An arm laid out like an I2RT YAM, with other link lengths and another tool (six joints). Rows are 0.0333 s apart.
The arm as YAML. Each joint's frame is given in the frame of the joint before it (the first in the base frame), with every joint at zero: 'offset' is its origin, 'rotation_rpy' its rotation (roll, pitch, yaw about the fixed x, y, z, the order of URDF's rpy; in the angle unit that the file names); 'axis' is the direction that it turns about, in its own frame. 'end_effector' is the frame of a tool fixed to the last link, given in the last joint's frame.
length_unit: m
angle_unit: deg
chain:
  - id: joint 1
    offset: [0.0, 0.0, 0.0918]
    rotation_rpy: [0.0, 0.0, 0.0]
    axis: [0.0, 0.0, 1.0]
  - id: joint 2
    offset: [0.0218, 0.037, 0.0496]
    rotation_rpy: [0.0, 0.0, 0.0]
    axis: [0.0, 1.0, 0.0]
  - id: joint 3
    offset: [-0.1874, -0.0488, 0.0]
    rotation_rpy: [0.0, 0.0, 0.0]
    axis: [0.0, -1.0, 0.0]
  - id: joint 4
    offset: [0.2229, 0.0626, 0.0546]
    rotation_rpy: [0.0, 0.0, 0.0]
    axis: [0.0, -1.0, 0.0]
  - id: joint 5
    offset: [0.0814, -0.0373, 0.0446]
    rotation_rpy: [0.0, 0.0, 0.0]
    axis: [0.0, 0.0, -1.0]
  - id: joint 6
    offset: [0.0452, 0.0, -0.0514]
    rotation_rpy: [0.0, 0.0, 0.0]
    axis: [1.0, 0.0, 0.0]
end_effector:
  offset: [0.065, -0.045, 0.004]
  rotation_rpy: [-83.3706, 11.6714, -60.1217]
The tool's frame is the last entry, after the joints.
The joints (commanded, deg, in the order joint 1, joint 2, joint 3, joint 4, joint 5, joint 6), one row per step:
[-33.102, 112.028, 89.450, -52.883, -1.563, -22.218]
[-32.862, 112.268, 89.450, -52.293, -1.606, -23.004]
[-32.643, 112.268, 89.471, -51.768, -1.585, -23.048]
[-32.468, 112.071, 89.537, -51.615, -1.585, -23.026]
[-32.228, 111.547, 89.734, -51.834, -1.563, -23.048]
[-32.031, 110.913, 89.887, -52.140, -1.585, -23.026]
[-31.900, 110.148, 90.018, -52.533, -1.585, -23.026]
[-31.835, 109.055, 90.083, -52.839, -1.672, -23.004]
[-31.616, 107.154, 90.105, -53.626, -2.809, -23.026]
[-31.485, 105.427, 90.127, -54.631, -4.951, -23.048]
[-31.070, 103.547, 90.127, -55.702, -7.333, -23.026]
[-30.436, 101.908, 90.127, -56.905, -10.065, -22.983]
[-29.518, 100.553, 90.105, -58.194, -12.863, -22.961]
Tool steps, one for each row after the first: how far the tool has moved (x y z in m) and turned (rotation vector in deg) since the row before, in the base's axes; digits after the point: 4 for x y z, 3 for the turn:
[0.0030, 0.0004, -0.0007, -0.335, -0.226, 1.011]
[0.0023, 0.0002, 0.0007, -0.323, -0.443, 0.256]
[0.0014, 0.0005, 0.0018, -0.219, -0.353, 0.154]
[0.0013, 0.0011, 0.0041, -0.292, -0.410, 0.255]
[0.0008, 0.0011, 0.0044, -0.232, -0.421, 0.182]
[0.0002, 0.0009, 0.0051, -0.266, -0.427, 0.131]
[0.0001, 0.0006, 0.0068, -0.373, -0.770, 0.071]
[0.0007, 0.0039, 0.0105, 0.312, -1.529, 0.605]
[0.0007, 0.0056, 0.0085, 1.322, -1.687, 0.874]
[0.0014, 0.0079, 0.0091, 1.495, -1.852, 1.228]
[0.0019, 0.0101, 0.0074, 1.984, -1.680, 1.578]
[0.0023, 0.0121, 0.0055, 2.245, -1.340, 1.916]

